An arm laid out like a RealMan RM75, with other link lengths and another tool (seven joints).
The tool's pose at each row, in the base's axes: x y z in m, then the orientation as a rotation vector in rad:
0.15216, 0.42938, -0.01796, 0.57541, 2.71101, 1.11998
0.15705, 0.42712, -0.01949, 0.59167, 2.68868, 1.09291
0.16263, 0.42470, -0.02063, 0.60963, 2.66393, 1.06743
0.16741, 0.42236, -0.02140, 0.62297, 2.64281, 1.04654
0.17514, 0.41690, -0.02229, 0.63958, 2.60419, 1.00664
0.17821, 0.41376, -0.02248, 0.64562, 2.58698, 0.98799
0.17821, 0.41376, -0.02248, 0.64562, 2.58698, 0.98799
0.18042, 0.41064, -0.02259, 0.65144, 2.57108, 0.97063
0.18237, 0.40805, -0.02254, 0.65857, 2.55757, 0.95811
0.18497, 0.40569, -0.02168, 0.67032, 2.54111, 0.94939
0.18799, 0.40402, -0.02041, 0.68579, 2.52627, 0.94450
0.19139, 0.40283, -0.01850, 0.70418, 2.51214, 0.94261
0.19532, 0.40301, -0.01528, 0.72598, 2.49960, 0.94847
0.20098, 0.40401, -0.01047, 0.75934, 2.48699, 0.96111
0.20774, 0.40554, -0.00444, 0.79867, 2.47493, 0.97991
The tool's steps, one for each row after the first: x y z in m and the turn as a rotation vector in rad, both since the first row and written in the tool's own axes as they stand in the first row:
-0.00539, -0.00112, 0.00100, 0.00673, -0.03208, 0.00174
-0.01148, -0.00187, 0.00181, 0.01197, -0.06549, 0.00475
-0.01681, -0.00254, 0.00219, 0.01597, -0.09342, 0.00636
-0.02609, -0.00446, 0.00146, 0.02393, -0.14458, 0.00406
-0.03017, -0.00573, 0.00043, 0.02801, -0.16763, 0.00209
-0.03017, -0.00573, 0.00043, 0.02801, -0.16763, 0.00209
-0.03345, -0.00719, -0.00089, 0.03198, -0.18899, 0.00051
-0.03628, -0.00826, -0.00205, 0.03433, -0.20628, 0.00117
-0.03961, -0.00843, -0.00345, 0.03373, -0.22467, 0.00537
-0.04304, -0.00774, -0.00458, 0.03193, -0.24019, 0.01326
-0.04661, -0.00618, -0.00575, 0.02897, -0.25386, 0.02399
-0.05012, -0.00265, -0.00681, 0.02244, -0.26283, 0.03885
-0.05486, 0.00303, -0.00799, 0.01309, -0.26901, 0.06336
-0.06040, 0.01023, -0.00938, 0.00109, -0.27162, 0.09345

